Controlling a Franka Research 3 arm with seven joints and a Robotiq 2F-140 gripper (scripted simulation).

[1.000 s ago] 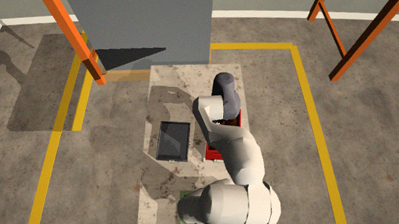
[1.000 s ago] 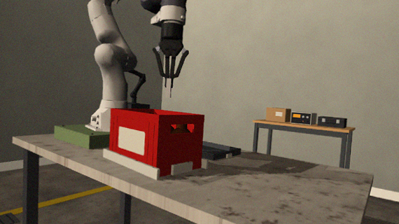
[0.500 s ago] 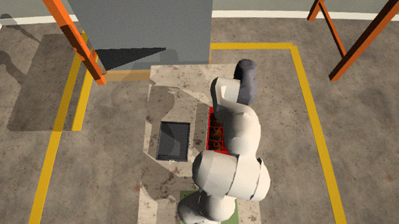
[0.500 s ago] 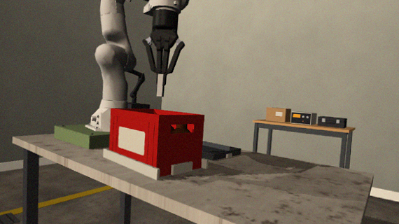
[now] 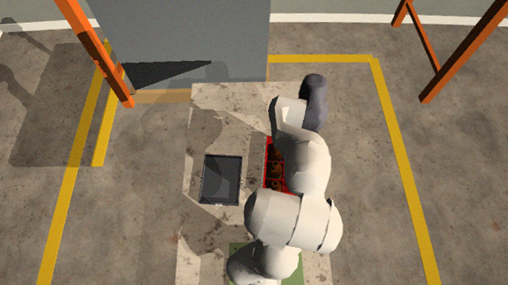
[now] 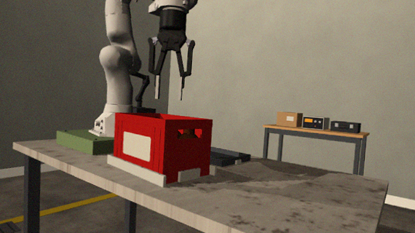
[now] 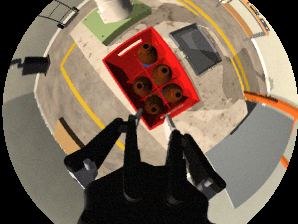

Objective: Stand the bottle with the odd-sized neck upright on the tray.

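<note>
My hand is 17 cm above the brown bottle, 8 cm past it and 1 cm to the right of it. Round my hand: dark tray (35 cm to the left, 25 cm below, 9 cm behind); red crate (18 cm below, 8 cm behind, 5 cm to the left).
</note>
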